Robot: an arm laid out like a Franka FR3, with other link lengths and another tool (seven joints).
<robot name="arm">
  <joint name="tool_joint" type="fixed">
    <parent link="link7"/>
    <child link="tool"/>
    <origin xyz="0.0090 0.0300 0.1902" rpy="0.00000 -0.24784 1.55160"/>
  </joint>
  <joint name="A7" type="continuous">
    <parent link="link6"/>
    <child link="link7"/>
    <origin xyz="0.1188 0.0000 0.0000" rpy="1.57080 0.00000 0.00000"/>
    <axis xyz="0 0 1"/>
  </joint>
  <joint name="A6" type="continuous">
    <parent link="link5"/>
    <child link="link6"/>
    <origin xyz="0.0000 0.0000 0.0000" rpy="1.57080 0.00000 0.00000"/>
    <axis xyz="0 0 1"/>
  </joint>
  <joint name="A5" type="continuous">
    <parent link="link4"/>
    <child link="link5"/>
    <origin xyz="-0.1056 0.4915 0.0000" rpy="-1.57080 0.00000 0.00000"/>
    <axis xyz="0 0 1"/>
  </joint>
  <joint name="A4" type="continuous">
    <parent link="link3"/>
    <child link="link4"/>
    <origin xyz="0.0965 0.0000 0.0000" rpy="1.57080 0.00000 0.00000"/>
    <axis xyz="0 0 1"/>
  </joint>
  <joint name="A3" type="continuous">
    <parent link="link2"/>
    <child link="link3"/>
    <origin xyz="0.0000 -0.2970 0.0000" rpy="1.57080 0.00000 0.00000"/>
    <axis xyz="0 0 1"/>
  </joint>
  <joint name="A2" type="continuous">
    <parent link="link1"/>
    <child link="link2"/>
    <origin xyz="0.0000 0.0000 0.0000" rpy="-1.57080 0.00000 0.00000"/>
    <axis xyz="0 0 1"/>
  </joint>
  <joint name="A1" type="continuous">
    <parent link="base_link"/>
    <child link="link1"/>
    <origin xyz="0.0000 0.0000 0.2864"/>
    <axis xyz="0 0 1"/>
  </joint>
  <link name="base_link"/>
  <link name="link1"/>
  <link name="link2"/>
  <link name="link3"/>
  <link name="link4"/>
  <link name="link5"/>
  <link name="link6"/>
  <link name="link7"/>
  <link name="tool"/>
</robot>
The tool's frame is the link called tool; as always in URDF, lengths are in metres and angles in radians. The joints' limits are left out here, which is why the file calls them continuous.
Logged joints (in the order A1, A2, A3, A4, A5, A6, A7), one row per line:
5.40, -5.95, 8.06, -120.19, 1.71, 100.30, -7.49
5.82, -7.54, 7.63, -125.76, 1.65, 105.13, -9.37
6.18, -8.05, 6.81, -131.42, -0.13, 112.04, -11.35
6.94, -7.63, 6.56, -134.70, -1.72, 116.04, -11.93
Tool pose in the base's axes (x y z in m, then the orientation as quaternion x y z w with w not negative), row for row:
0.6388, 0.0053, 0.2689, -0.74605, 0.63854, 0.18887, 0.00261
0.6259, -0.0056, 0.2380, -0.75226, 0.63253, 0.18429, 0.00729
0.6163, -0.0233, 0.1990, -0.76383, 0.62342, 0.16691, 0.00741
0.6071, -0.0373, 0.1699, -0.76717, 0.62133, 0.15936, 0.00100
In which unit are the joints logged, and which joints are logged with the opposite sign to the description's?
The joints are logged in degrees. Opposite sign: A1.
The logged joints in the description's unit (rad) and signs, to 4 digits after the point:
-0.0942, -0.1038, 0.1407, -2.0977, 0.0298, 1.7506, -0.1307
-0.1016, -0.1316, 0.1332, -2.1949, 0.0288, 1.8349, -0.1635
-0.1079, -0.1405, 0.1189, -2.2937, -0.0023, 1.9555, -0.1981
-0.1211, -0.1332, 0.1145, -2.3510, -0.0300, 2.0253, -0.2082

